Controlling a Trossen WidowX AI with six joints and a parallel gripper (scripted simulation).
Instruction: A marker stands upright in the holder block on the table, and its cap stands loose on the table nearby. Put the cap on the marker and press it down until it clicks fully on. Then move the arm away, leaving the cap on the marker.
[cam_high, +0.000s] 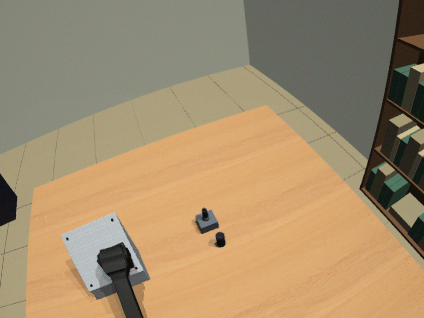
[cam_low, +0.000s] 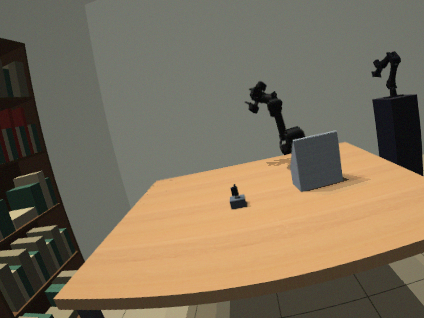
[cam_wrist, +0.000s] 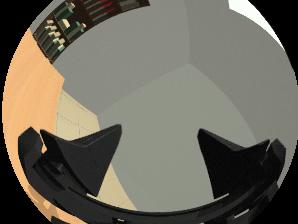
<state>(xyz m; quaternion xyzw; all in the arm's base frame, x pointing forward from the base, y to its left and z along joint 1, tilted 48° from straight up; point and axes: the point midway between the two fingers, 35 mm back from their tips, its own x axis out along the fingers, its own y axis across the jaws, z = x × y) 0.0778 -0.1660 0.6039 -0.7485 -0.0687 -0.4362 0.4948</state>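
My gripper tip is 220 mm short of the dark marker cap, 550 mm to the right of it and 390 mm above it. Round my gripper tip: blue-grey holder block: 210 mm ahead, 650 mm to the left, 400 mm below.
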